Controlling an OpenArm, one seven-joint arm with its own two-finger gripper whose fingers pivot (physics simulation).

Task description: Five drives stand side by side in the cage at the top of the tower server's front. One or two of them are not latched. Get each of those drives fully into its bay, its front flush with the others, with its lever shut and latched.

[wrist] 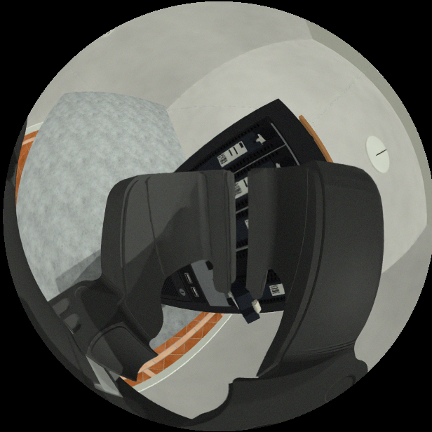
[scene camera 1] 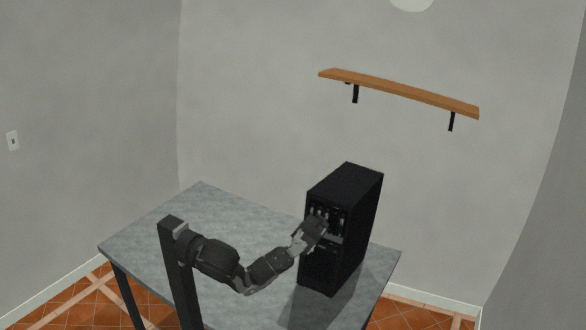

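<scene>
The black tower server (scene camera 1: 359,186) (wrist: 281,116) stands on the table with its drive cage facing the arm. In the wrist view a labelled drive (wrist: 232,154) shows at the top, with parts of others seen between and beside the fingers. An end drive (wrist: 276,290) shows at the lower right. A dark blue lever (wrist: 248,310) with a pale tip sticks out from the cage at the fingers' lower edge. My gripper (scene camera 1: 324,230) (wrist: 244,234) is at the cage front, its fingers nearly together with a narrow gap, shut on this lever. The fingers hide most of that lever's drive.
The grey table (scene camera 1: 220,210) (wrist: 100,150) carries the server. The arm's dark post (scene camera 1: 175,260) stands at the table's near side. A wooden shelf (scene camera 1: 400,90) (wrist: 316,137) is on the wall above and behind the server. The server's lower front panel (wrist: 187,287) shows below the cage.
</scene>
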